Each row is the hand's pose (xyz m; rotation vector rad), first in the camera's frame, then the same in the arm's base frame.
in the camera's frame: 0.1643 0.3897 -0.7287 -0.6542 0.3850 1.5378
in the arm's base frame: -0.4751 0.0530 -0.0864 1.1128 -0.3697 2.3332
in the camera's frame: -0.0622 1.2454 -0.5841 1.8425 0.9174 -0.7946
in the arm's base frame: -0.4250 -0.1579 0.7839 -1.2995 -2.4134 0.3198
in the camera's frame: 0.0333 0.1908 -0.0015 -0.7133 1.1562 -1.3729
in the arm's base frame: 0.1175 -0.3951 -0.2697 -0.6179 1.8046 0.5950
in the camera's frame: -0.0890 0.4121 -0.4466 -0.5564 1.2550 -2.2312
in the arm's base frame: -0.3314 -0.2961 -0.0444 -1.1805 2.0167 -0.1594
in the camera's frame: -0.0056 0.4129 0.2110 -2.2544 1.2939 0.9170
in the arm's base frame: 0.2966 -0.5084 -0.0437 -1.1132 -0.3152 2.2795
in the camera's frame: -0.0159 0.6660 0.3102 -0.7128 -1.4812 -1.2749
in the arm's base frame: 0.3869 -0.5446 0.2104 0.2564 0.0521 -0.7963
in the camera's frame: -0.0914 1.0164 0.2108 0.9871 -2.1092 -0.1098
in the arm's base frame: 0.2723 -0.5462 0.5642 1.9309 -0.4949 -1.3543
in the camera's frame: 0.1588 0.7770 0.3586 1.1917 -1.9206 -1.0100
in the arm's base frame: 0.5091 -0.4018 0.3096 1.4932 0.1683 -1.8745
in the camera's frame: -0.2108 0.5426 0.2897 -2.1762 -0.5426 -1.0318
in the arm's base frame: 0.2807 -0.7185 0.1003 -0.8246 -0.1310 0.1684
